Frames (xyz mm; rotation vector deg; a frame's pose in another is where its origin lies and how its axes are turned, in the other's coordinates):
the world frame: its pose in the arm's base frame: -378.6 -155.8 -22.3 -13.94 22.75 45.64
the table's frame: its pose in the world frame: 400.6 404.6 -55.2 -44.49 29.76 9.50
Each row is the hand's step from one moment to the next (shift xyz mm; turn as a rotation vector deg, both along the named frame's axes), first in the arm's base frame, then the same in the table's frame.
Working: the arm's base frame: its pose in the table's frame: -149.7 -527.5 -300.0 67.04 -33.53 -58.74

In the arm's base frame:
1: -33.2 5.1 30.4 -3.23 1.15 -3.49
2: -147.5 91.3 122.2 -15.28 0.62 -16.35
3: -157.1 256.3 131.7 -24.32 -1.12 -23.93
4: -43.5 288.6 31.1 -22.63 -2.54 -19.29
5: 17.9 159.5 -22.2 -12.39 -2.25 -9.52
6: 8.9 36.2 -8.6 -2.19 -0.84 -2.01
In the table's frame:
1: -38.2 15.5 18.7 1.82 4.53 0.35
2: -135.7 77.8 143.4 6.82 21.13 -2.83
3: -91.1 89.2 302.4 8.41 32.57 -5.81
4: 54.0 36.8 286.1 4.85 28.86 -5.84
5: 81.2 1.5 140.2 1.50 15.28 -3.67
6: 23.5 -2.3 30.1 0.38 2.83 -1.17

